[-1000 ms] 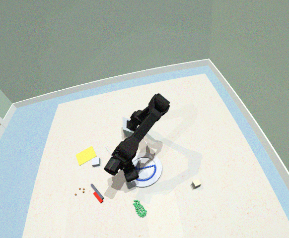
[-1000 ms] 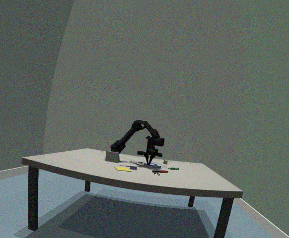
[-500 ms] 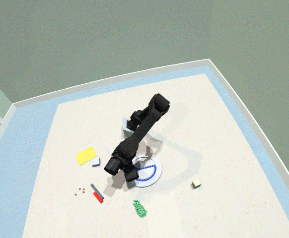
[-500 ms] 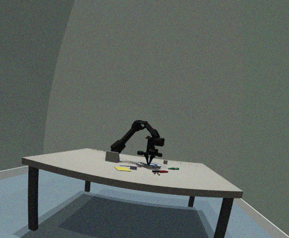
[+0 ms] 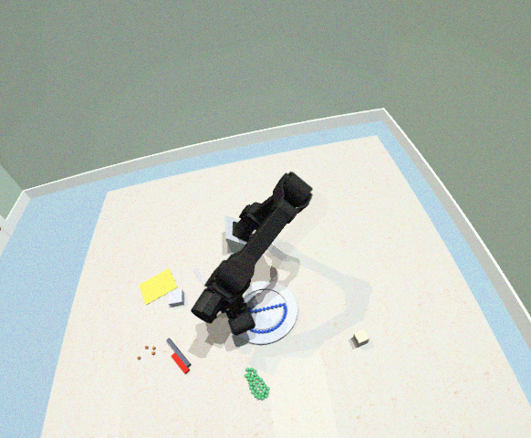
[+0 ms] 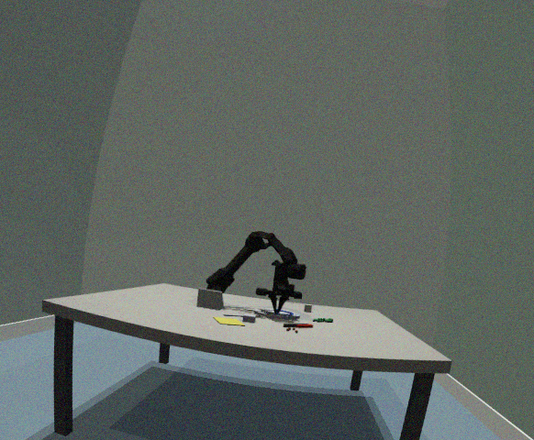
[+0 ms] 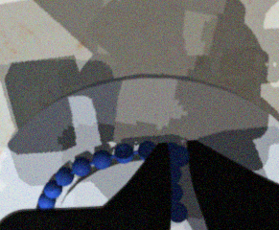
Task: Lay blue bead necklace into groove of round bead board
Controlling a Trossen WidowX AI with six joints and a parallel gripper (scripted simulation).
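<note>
My gripper tip is now 1 cm past the round bead board, 7 cm to the right of it and 1 cm above it. From my gripper tip the other things lie so: white cube 7 cm behind, 21 cm to the right, 1 cm below; then grey tool 12 cm ahead, 18 cm to the right, 1 cm below; then stick 14 cm behind, 13 cm to the right, 2 cm below.
</note>
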